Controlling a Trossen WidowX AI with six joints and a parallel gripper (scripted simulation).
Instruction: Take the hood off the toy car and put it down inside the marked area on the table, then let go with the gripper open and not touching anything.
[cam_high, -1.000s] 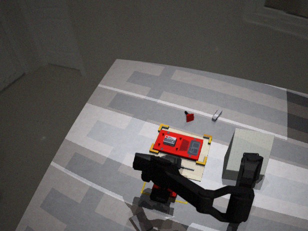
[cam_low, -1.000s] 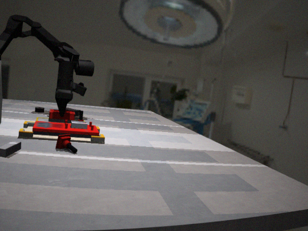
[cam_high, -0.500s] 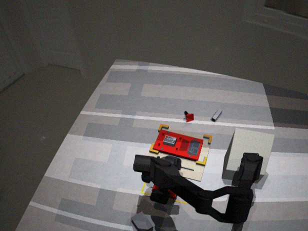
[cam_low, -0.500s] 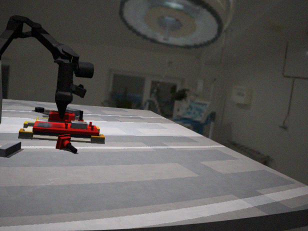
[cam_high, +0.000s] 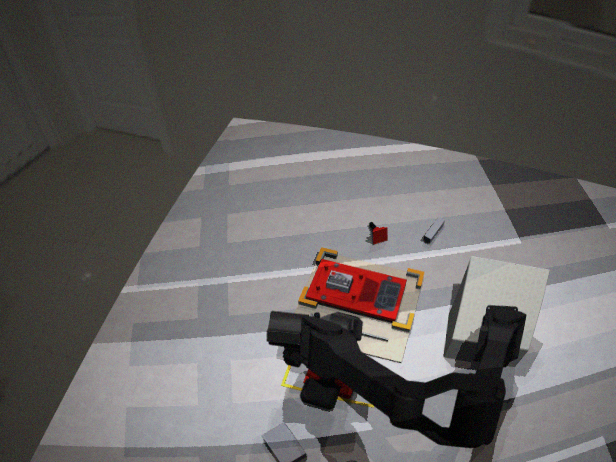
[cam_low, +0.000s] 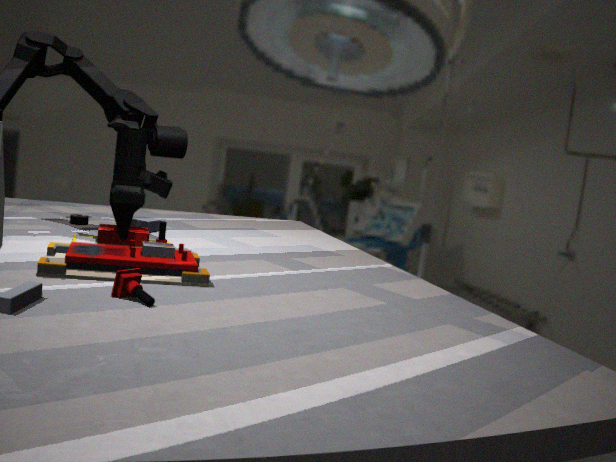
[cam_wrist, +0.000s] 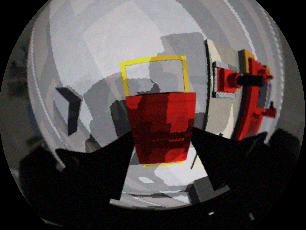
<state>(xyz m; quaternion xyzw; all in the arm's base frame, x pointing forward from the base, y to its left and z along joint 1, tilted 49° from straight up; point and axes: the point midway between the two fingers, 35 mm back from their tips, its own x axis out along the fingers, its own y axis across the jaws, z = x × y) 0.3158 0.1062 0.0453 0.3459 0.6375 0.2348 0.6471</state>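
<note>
The red hood is right at my gripper tip. Round my gripper tip: dark disc 190 mm to the left, 70 mm behind; then grey engine block 210 mm to the right, 20 mm ahead, 10 mm above; then grey bar 420 mm to the right, 190 mm behind.
</note>
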